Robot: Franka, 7 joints.
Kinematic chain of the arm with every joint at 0, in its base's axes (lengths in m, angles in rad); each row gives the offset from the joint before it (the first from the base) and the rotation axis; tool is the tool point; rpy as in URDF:
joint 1: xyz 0 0 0.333 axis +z
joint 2: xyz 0 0 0 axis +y
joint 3: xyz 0 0 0.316 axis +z
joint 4: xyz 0.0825 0 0 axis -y
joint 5: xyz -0.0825 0 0.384 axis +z
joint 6: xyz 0 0 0 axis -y
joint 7: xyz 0.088 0 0 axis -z
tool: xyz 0 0 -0.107 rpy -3.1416 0 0
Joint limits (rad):
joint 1: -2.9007..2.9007
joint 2: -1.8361..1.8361
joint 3: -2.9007..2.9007
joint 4: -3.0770..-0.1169
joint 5: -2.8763..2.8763
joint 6: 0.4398..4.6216
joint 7: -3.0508..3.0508
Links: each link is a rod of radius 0.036 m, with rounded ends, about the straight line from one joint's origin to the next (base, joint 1, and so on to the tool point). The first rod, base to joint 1, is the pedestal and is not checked.
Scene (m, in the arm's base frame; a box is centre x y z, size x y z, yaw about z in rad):
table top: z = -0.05
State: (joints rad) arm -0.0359 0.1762 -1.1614 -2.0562 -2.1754 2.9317 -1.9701
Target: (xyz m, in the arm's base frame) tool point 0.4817 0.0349 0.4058
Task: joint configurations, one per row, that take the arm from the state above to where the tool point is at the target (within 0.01 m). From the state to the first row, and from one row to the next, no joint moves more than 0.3 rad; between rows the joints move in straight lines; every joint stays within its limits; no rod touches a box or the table.
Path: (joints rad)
1: 0.2390 0.0434 -0.8779 -2.1535 -2.1699 3.0549 -1.9701
2: 0.5139 -0.0895 -0.5943 -2.2509 -2.1644 3.1781 -1.9701

